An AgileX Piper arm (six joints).
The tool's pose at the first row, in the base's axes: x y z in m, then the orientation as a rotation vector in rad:
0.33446 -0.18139 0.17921 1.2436 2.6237 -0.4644
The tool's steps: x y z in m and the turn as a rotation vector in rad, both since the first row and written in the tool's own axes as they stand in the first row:
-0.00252 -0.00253 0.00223 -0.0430 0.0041 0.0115
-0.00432 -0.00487 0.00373 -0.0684 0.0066 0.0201
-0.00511 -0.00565 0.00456 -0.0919 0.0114 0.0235
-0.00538 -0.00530 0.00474 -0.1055 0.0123 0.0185
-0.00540 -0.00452 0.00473 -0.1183 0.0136 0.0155
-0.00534 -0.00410 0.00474 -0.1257 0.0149 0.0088
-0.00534 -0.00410 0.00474 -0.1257 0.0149 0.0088
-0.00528 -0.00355 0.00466 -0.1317 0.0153 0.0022
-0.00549 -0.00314 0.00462 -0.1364 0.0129 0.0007
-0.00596 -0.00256 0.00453 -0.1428 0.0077 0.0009
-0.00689 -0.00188 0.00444 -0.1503 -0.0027 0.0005
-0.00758 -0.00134 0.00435 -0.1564 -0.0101 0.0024
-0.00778 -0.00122 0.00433 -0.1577 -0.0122 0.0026
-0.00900 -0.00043 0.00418 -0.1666 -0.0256 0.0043
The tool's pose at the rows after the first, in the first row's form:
0.33417 -0.18551 0.17841 1.2471 2.6142 -0.4017
0.33354 -0.18874 0.17803 1.2511 2.6067 -0.3646
0.33347 -0.19007 0.17765 1.2504 2.6049 -0.3297
0.33392 -0.19012 0.17750 1.2403 2.6074 -0.3117
0.33454 -0.18967 0.17737 1.2331 2.6087 -0.2943
0.33483 -0.18938 0.17726 1.2230 2.6135 -0.2848
0.33483 -0.18938 0.17726 1.2230 2.6135 -0.2848
0.33521 -0.18898 0.17720 1.2131 2.6177 -0.2775
0.33566 -0.18887 0.17723 1.2084 2.6161 -0.2728
0.33640 -0.18883 0.17734 1.2038 2.6107 -0.2670
0.33751 -0.18906 0.17758 1.1953 2.6014 -0.2627
0.33836 -0.18919 0.17778 1.1917 2.5930 -0.2584
0.33858 -0.18926 0.17783 1.1904 2.5910 -0.2577
0.33995 -0.18961 0.17820 1.1825 2.5774 -0.2529

